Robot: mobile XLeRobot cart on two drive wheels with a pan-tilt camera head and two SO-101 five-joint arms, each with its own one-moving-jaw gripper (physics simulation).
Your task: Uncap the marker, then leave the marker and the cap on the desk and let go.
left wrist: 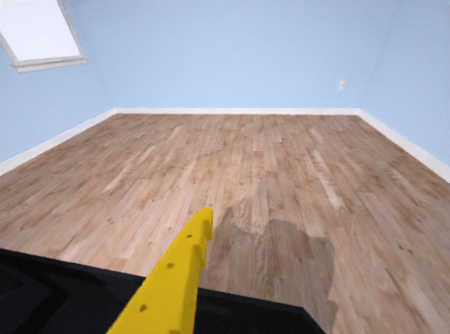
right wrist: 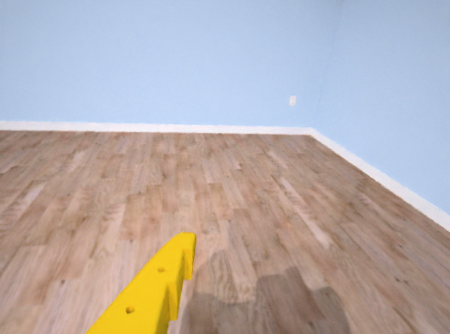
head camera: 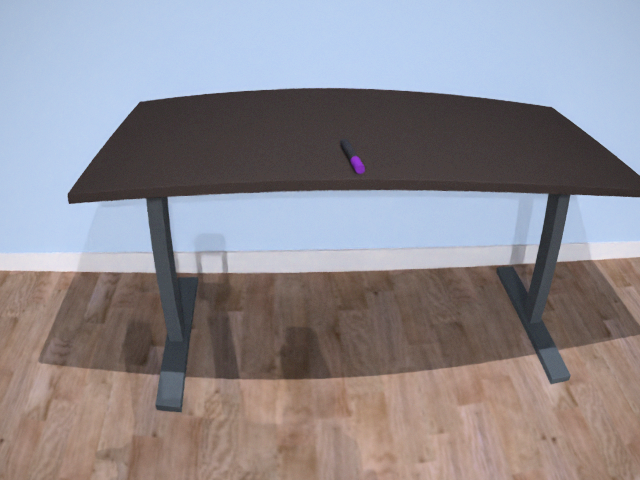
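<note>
The marker [head camera: 348, 148] lies on the dark desk [head camera: 232, 139], a little right of the middle in the head view and near the front edge. Its body is black and points to the back. The purple cap [head camera: 357, 164] is joined to the body's near end, toward the front edge. My left gripper [left wrist: 201, 227] is fully open and empty; one yellow notched jaw shows over the floor. My right gripper [right wrist: 184, 250] is fully open and empty too, with one yellow jaw in view. Neither gripper shows in the head view, and both are away from the marker.
The desk stands on two grey legs [head camera: 166, 268] [head camera: 547, 258] with long feet, close to the blue wall [head camera: 320, 46]. A black surface [left wrist: 65, 285] lies under the left jaw. Wood floor [left wrist: 240, 150] [right wrist: 150, 175] stretches to the walls in both wrist views.
</note>
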